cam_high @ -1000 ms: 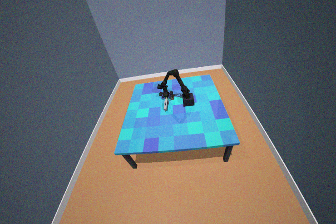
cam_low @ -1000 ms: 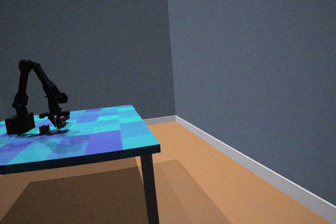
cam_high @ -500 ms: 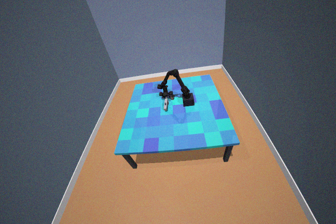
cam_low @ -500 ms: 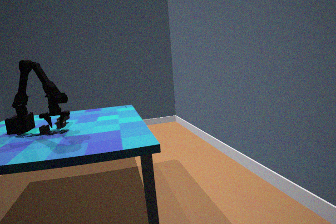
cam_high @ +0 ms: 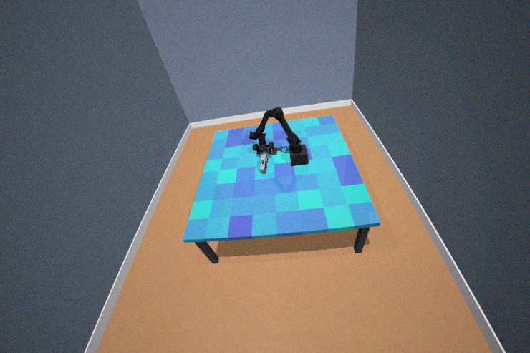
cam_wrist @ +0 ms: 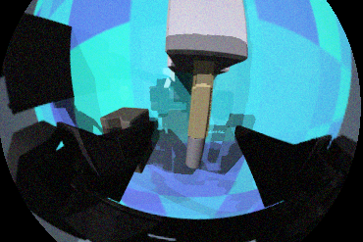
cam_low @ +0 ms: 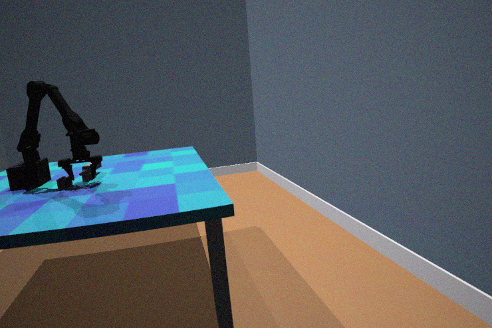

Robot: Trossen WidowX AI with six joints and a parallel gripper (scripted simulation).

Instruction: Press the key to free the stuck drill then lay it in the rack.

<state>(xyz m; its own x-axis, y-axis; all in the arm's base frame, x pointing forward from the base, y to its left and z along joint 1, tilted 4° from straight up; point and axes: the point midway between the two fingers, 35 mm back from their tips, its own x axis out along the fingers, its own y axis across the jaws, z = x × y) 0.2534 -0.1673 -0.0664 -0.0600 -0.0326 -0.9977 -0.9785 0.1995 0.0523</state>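
The drill shank lies 40 mm to the left of my gripper tip, 30 mm above it and 10 mm ahead of it. From my gripper tip the other things lie so: dark key (170 mm to the left, 30 mm ahead, 30 mm above); then pale grey block (140 mm to the left, 30 mm ahead, 20 mm above); then brown rack (80 mm behind, 10 mm to the right).
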